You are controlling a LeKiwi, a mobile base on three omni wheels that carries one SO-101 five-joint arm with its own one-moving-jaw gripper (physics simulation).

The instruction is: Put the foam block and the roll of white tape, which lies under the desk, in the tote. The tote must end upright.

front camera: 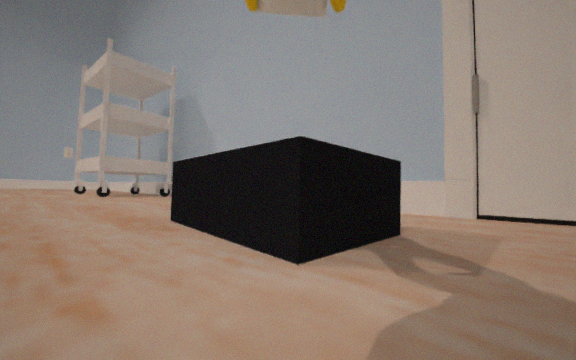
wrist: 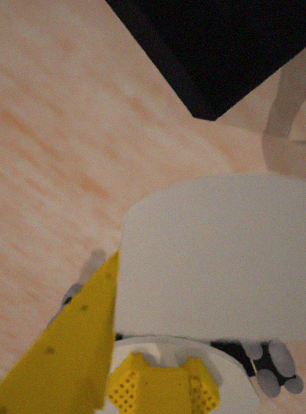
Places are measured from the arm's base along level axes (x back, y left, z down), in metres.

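Pixels of known places: end effector, tool point: [front camera: 256, 2] [wrist: 137, 260]; arm's base, origin of the base link: [wrist: 163, 370].
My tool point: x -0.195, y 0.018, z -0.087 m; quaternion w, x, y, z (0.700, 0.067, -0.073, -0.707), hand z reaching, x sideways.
Note:
Ahead of a thing's pixels: the offset from my tool point to its top centre. Level surfaces: height alone.
The black tote {dz +0.077, dx -0.217, dy -0.006 m} [front camera: 299, 200] [wrist: 220, 55] stands upright on the floor ahead, one corner towards me in the front view. Its inside cannot be made out. My gripper [front camera: 295, 5] shows its yellow jaw tips at the top edge of the front view, above the tote's height in the picture. It is shut on the roll of white tape {dz -0.040, dx -0.007, dy -0.022 m} [front camera: 294, 7] [wrist: 215, 260], whose pale side fills the space beside the yellow jaw in the wrist view. The other jaw is hidden there. In the wrist view the tote lies beyond the tape, apart from it. The foam block does not show.
A white three-shelf cart [front camera: 106, 110] stands by the blue wall at the back left. A pale door [front camera: 525, 110] is at the back right. Shadows fall on the floor {dz +0.177 m} [front camera: 150, 300] right of the tote. Parts of my base and wheels [wrist: 280, 357] show low in the wrist view.

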